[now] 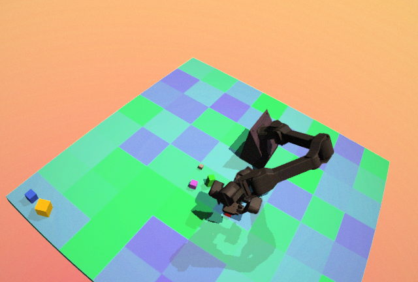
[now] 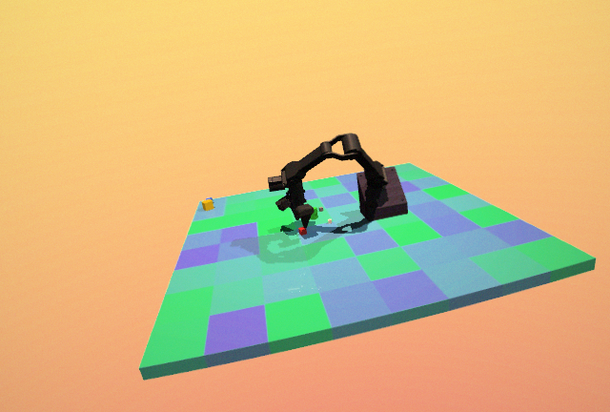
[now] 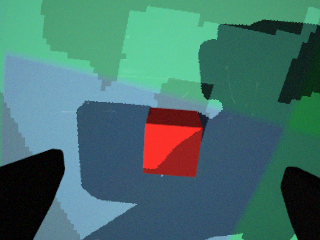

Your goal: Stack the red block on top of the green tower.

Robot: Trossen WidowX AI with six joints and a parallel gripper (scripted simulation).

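My gripper tip is now 30 mm above the red block. From my gripper tip the other things lie so: blue block (590 mm to the right, 480 mm ahead, 30 mm below); then small purple block (180 mm to the right, 30 mm below, 10 mm behind); then yellow block (510 mm to the right, 480 mm ahead, 20 mm below).
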